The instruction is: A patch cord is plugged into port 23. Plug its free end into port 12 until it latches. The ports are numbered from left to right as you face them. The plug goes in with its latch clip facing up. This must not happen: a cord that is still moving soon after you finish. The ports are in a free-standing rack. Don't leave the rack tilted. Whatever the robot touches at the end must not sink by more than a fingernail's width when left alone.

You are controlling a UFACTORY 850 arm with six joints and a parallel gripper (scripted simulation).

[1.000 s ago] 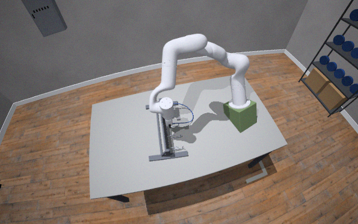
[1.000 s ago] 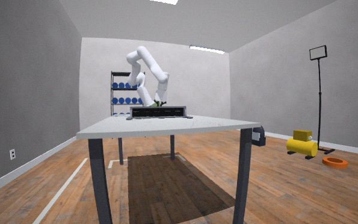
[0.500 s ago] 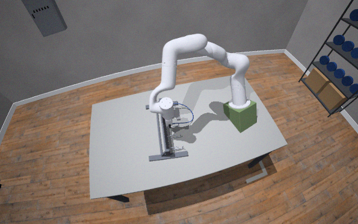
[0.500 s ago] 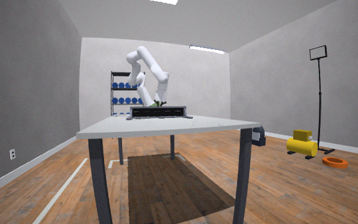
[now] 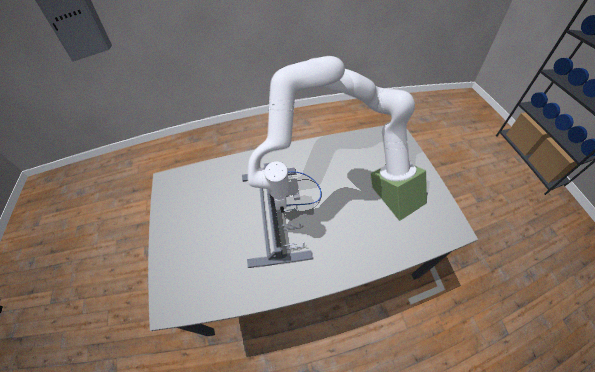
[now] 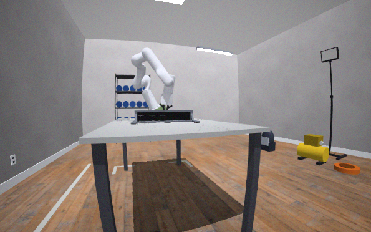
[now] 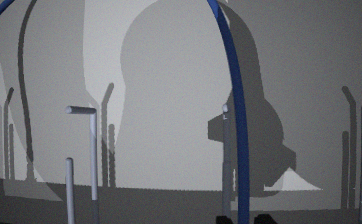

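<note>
Now: hand 20 mm short of the plug and 10 mm above it.
</note>
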